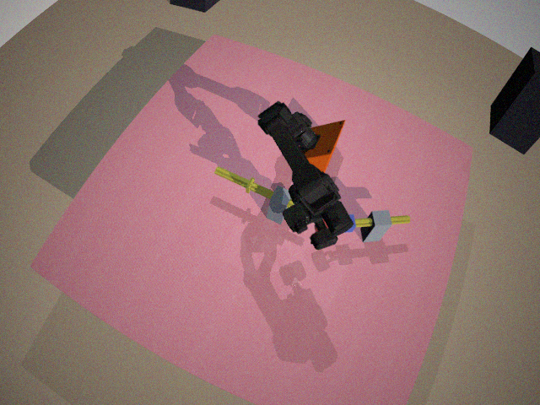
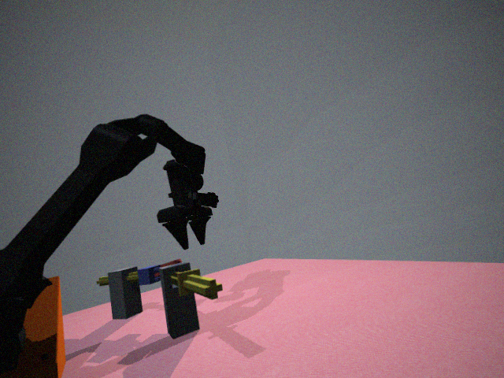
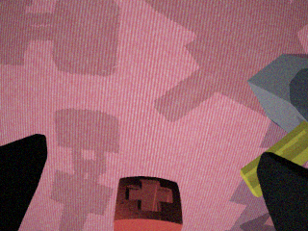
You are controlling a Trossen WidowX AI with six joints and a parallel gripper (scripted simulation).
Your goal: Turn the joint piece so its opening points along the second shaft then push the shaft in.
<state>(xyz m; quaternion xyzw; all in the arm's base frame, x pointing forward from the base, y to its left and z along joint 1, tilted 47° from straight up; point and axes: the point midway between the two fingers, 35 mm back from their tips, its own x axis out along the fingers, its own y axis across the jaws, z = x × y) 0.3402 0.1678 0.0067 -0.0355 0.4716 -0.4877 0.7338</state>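
Right now my gripper tip is 60 mm past the red square joint piece, 50 mm to the right of it and 50 mm above it.
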